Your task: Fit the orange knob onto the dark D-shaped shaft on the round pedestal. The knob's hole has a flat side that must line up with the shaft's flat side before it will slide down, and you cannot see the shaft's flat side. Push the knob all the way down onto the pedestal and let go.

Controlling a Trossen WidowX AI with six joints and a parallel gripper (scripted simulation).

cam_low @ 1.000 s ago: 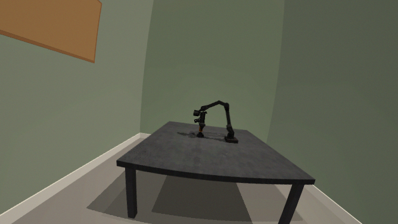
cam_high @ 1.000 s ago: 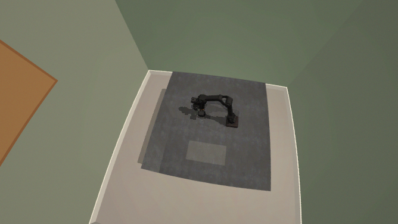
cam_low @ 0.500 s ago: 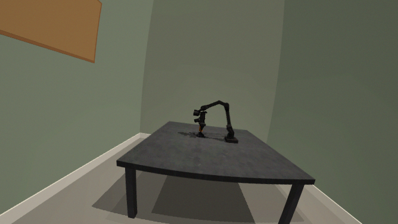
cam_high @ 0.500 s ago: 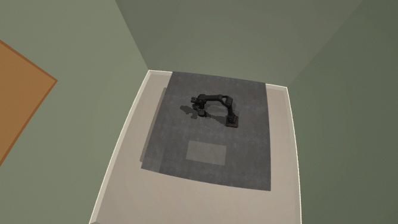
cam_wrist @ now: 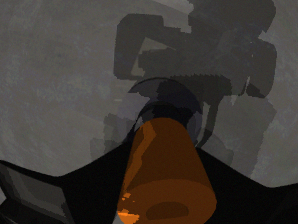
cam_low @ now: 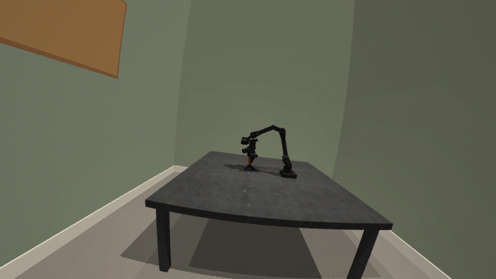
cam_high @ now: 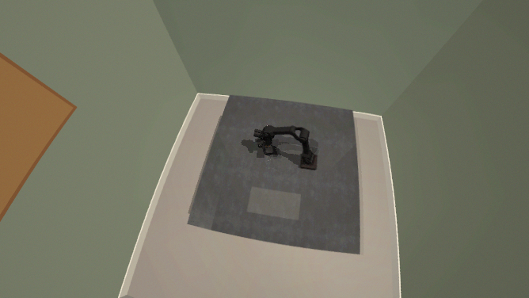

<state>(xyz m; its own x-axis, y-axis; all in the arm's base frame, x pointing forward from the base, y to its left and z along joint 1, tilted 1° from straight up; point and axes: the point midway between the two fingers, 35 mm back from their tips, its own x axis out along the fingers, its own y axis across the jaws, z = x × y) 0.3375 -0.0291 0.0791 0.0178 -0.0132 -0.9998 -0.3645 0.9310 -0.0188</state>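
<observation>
Now: gripper tip 2 cm below the orange knob. From my gripper tip the other things lie so: dark pedestal 4 cm below.
</observation>
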